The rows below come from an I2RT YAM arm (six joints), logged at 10 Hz.
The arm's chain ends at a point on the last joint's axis. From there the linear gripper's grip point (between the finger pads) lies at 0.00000 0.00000 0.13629 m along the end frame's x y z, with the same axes.
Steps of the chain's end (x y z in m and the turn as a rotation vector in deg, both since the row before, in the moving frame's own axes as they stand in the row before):
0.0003 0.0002 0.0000 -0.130 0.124 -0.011
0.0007 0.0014 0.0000 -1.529 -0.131 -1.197
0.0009 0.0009 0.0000 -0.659 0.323 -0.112
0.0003 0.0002 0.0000 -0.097 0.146 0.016
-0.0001 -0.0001 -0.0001 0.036 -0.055 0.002
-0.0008 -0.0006 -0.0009 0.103 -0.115 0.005
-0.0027 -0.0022 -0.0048 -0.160 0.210 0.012
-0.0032 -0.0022 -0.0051 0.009 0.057 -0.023
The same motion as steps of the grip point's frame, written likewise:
0.0006 0.0005 0.0000 -0.130 0.124 -0.011
0.0004 0.0050 0.0000 -1.529 -0.131 -1.197
0.0017 0.0025 0.0000 -0.659 0.323 -0.112
0.0006 0.0004 0.0000 -0.097 0.146 0.016
-0.0002 -0.0002 -0.0001 0.036 -0.055 0.002
-0.0011 -0.0008 -0.0009 0.103 -0.115 0.005
-0.0022 -0.0018 -0.0048 -0.160 0.210 0.012
-0.0031 -0.0022 -0.0051 0.009 0.057 -0.023

